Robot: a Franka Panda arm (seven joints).
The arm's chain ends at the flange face. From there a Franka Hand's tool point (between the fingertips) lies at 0.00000 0.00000 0.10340 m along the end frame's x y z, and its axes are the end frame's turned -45 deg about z.
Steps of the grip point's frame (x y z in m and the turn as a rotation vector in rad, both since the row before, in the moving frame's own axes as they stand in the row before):
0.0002 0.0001 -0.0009 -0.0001 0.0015 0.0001
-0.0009 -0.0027 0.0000 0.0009 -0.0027 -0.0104
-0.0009 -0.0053 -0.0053 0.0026 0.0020 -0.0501
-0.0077 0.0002 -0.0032 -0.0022 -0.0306 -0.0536
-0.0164 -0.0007 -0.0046 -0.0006 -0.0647 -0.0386
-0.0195 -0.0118 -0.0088 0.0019 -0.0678 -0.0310
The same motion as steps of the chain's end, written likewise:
0.0001 0.0000 -0.0009 0.0010 0.0011 0.0001
-0.0023 -0.0014 0.0000 -0.0013 -0.0025 -0.0104
-0.0043 -0.0028 -0.0053 0.0033 -0.0004 -0.0501
-0.0033 0.0031 -0.0032 -0.0232 -0.0201 -0.0536
-0.0075 0.0062 -0.0044 -0.0462 -0.0453 -0.0386
-0.0171 0.0006 -0.0086 -0.0466 -0.0493 -0.0310

